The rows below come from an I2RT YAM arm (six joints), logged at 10 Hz.
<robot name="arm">
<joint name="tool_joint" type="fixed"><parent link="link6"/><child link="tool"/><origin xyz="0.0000 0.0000 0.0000" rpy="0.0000 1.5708 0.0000"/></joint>
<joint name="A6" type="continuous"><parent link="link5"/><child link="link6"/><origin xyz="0.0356 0.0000 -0.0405" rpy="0.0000 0.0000 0.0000"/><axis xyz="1 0 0"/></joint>
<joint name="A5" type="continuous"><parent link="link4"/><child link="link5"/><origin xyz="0.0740 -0.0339 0.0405" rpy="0.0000 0.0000 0.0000"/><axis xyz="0 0 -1"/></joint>
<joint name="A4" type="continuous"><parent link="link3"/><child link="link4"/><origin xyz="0.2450 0.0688 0.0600" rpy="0.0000 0.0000 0.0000"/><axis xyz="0 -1 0"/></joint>
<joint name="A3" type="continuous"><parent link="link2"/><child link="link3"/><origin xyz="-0.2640 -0.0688 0.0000" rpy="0.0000 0.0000 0.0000"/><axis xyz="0 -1 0"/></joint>
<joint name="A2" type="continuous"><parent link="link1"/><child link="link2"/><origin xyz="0.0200 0.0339 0.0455" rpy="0.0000 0.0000 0.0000"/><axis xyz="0 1 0"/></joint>
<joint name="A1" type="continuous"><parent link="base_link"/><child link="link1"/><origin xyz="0.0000 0.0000 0.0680" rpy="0.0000 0.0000 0.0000"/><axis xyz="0 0 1"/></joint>
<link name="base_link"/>
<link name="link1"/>
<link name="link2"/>
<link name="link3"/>
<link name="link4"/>
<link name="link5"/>
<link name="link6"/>
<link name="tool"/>
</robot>
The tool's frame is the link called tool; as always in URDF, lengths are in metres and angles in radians. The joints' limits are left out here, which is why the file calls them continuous.
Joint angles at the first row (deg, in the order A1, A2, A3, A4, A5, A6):
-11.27, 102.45, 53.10, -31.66, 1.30, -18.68
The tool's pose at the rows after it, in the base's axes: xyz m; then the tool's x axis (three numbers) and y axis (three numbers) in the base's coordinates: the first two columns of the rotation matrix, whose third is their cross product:
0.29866 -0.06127 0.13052 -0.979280 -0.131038 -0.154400 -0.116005 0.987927 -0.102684
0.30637 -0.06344 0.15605 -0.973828 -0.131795 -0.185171 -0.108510 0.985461 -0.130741
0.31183 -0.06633 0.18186 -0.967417 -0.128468 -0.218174 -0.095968 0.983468 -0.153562
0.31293 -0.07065 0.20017 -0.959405 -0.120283 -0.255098 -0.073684 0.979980 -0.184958
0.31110 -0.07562 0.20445 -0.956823 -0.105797 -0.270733 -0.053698 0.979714 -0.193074
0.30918 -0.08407 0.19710 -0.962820 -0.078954 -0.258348 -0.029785 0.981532 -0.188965
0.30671 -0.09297 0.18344 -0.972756 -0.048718 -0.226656 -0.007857 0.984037 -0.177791
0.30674 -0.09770 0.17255 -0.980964 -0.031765 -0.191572 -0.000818 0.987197 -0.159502
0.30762 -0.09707 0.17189 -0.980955 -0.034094 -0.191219 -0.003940 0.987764 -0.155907
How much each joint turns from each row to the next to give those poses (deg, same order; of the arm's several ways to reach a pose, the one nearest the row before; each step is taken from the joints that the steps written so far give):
0.00, -1.18, 2.30, -2.14, 1.49, 0.00
0.00, -1.98, 4.00, -3.76, 1.00, 0.00
-0.24, -1.84, 3.98, -3.54, 0.70, 0.03
-0.59, -1.79, 2.00, -1.12, 1.14, -0.03
-0.92, -0.77, 0.03, 0.27, 0.19, 0.00
-1.55, 0.79, -0.77, 0.76, -0.02, 0.00
-1.66, 1.68, -1.11, 0.79, -0.08, 0.00
-0.85, 1.97, -0.09, -0.27, -0.42, 0.02
0.13, 0.22, 0.11, 0.03, -0.20, 0.00

